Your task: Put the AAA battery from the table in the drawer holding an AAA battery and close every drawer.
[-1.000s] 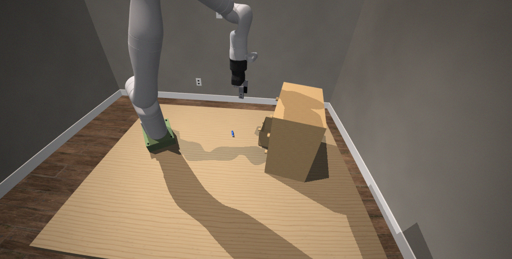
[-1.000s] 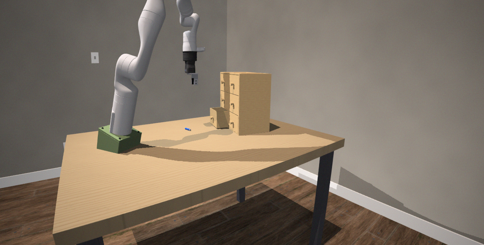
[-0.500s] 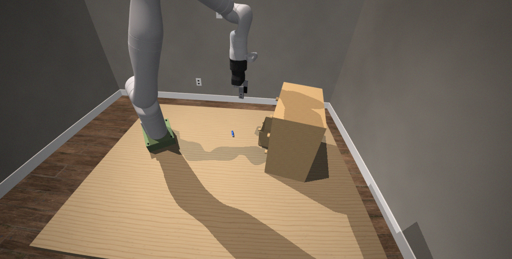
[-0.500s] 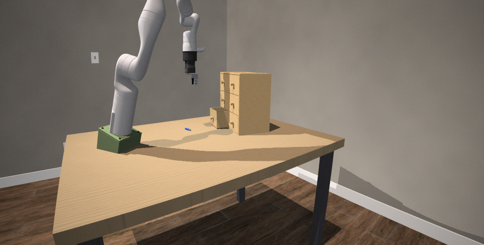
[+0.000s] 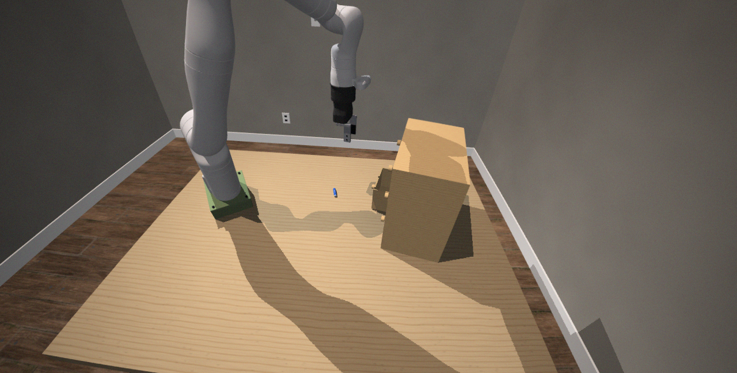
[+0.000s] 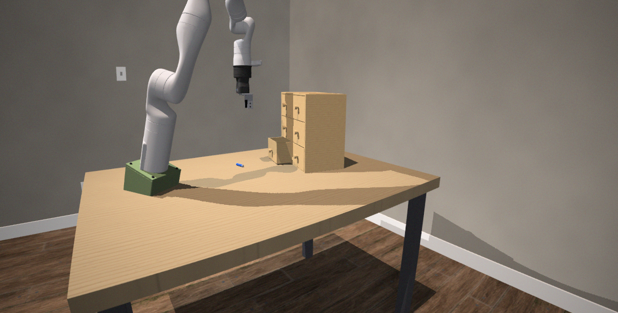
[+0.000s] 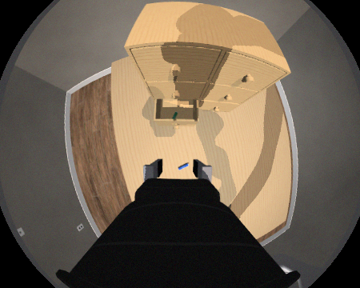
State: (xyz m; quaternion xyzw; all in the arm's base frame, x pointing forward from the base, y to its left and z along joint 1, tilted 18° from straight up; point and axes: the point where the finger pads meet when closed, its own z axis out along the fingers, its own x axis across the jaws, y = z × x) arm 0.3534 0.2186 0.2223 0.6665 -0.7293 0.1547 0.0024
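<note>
My hand is 5 cm past the blue AAA battery, 2 cm to the left of it and 26 cm above it.
</note>
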